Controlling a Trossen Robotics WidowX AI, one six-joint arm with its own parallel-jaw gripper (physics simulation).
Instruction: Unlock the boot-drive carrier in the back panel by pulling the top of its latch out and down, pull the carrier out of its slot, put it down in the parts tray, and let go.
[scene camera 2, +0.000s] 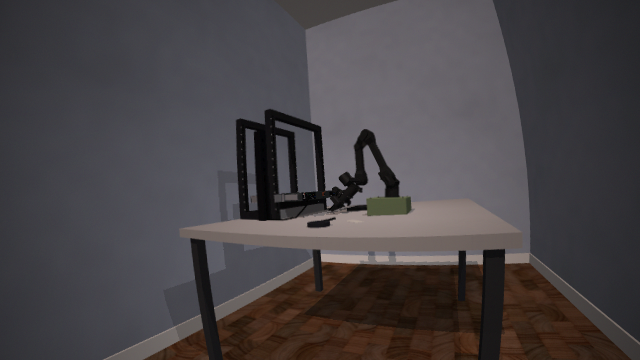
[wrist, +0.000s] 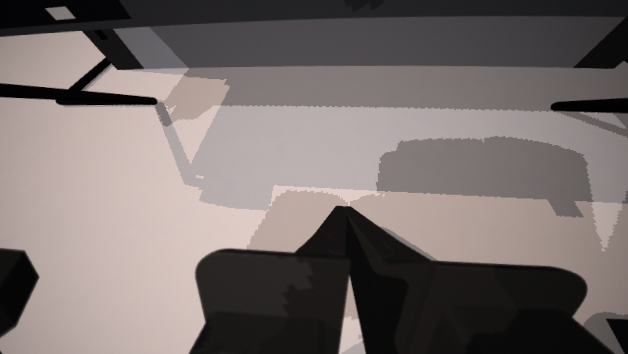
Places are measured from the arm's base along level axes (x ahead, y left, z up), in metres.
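Pixels of known places: gripper, fingertip midpoint: (scene camera 2: 331, 210) (wrist: 342, 213); arm's base, origin of the base link: (scene camera 2: 392, 197).
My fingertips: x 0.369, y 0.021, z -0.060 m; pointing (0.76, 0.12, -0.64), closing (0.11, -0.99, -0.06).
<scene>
For each thing: its top centre in the pictures, then the offset to it from my fingertips. "pt": a spot on its surface instead. Level surfaces: height alone.
- server's back panel, surface spot: (scene camera 2: 314, 195) pt dx +0.040, dy +0.101, dz +0.096 m
- server, surface spot: (wrist: 320, 7) pt dx +0.045, dy +0.017, dz +0.078 m
- flat round black object, middle of its top: (scene camera 2: 318, 222) dx -0.219, dy +0.445, dz -0.001 m
- pale card, middle of its top: (scene camera 2: 354, 221) dx -0.306, dy +0.308, dz -0.017 m
- table, its level: dz -0.017 m
My gripper (scene camera 2: 330, 209) (wrist: 342, 213) is shut with nothing between its fingertips. It points down close to the table, in front of and below the server's back panel (scene camera 2: 314, 195). The server is mounted low in the black rack (scene camera 2: 270, 165). In the wrist view a dark edge of the server (wrist: 320, 7) crosses the top, beyond the fingertips. The carrier and its latch do not show in the wrist view and are too small to make out in the scene view. The green parts tray (scene camera 2: 388, 206) stands on the table, to the right of the gripper.
Black cables (wrist: 107, 97) (wrist: 595, 106) reach in from both sides beyond the fingertips. A flat round black object (scene camera 2: 318, 224) and a pale card (scene camera 2: 355, 221) lie on the table (scene camera 2: 425, 227) nearer the scene camera. The arm's base stands behind the tray.
</scene>
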